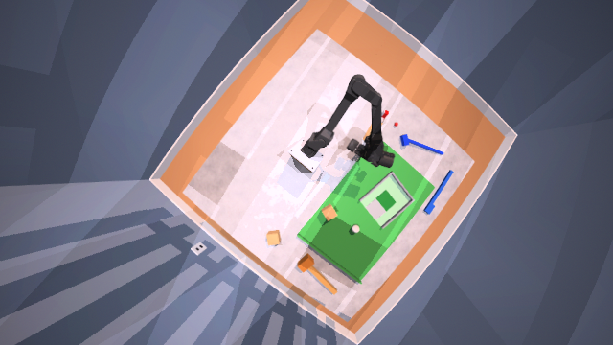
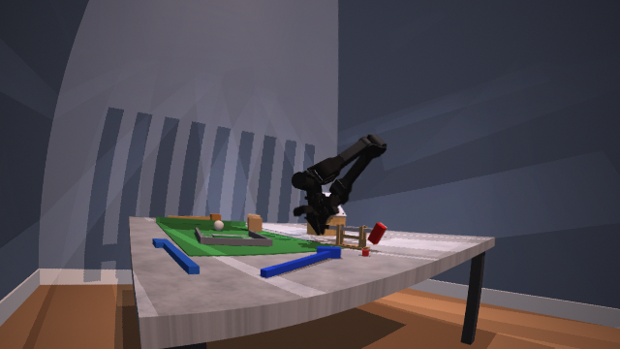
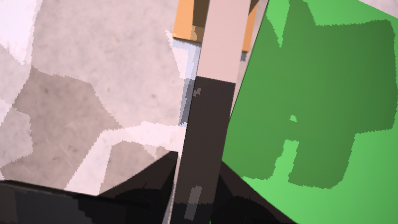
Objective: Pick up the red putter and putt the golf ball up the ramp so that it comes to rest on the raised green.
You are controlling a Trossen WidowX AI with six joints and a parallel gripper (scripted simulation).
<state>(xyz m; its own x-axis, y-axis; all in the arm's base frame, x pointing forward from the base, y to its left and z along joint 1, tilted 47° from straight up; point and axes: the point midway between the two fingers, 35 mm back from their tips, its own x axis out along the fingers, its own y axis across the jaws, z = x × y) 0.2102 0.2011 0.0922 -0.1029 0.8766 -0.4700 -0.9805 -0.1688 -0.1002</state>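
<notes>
Right now the wooden stand is 130 mm to the left of my gripper tip and 20 mm behind it. Also, from my gripper tip: green mat 270 mm ahead, 220 mm to the right, 30 mm below; then small red piece 270 mm to the left, 50 mm ahead, 20 mm below; then white golf ball 350 mm to the right, 270 mm ahead.
</notes>
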